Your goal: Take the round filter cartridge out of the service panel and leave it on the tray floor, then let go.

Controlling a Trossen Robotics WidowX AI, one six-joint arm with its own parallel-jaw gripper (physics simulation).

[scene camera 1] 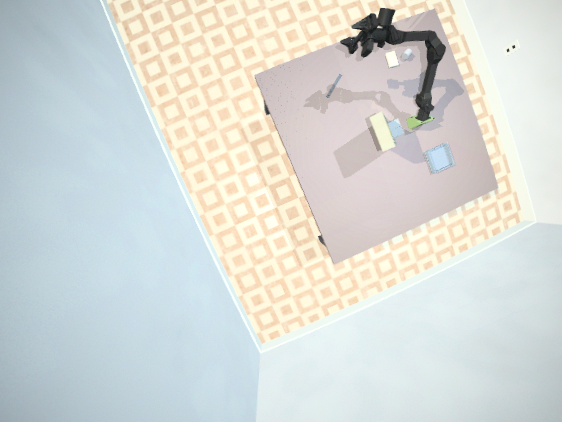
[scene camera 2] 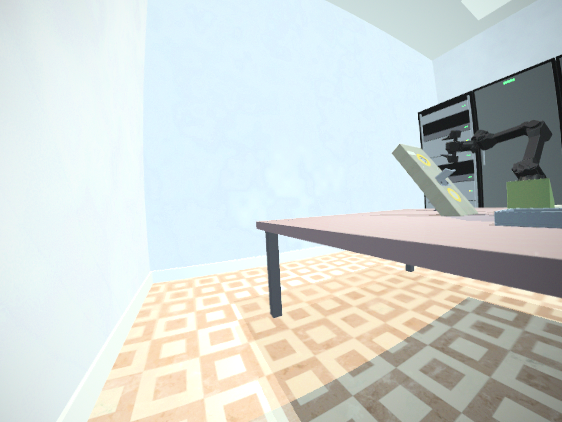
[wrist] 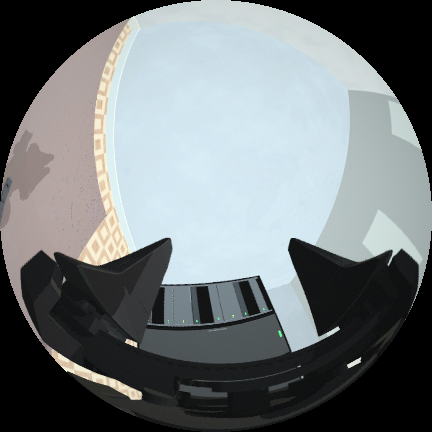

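The service panel (scene camera 1: 382, 131) (scene camera 2: 425, 176) is a cream slab leaning on the table, with yellow rings on one face in scene camera 2. A blue-grey piece (scene camera 1: 396, 128) (scene camera 2: 444, 175) sticks out on its arm side. I cannot make out which part is the round filter cartridge. The light blue tray (scene camera 1: 426, 162) (scene camera 2: 525, 218) lies on the table near the arm's base; I see nothing in it in scene camera 1. My gripper (scene camera 1: 348, 35) (scene camera 2: 446, 146) (wrist: 232, 244) is open and empty, raised above the table, away from the panel, with its fingers wide apart.
The arm's green base (scene camera 1: 414, 122) (scene camera 2: 530, 194) stands between panel and tray. A white box (scene camera 1: 392, 59) and a small pale cylinder (scene camera 1: 407, 54) are near the arm. A blue-grey bar (scene camera 1: 334, 86) (wrist: 5, 197) lies on the table (scene camera 1: 375, 210). Dark server racks (scene camera 2: 515, 120) (wrist: 215, 345) stand behind.
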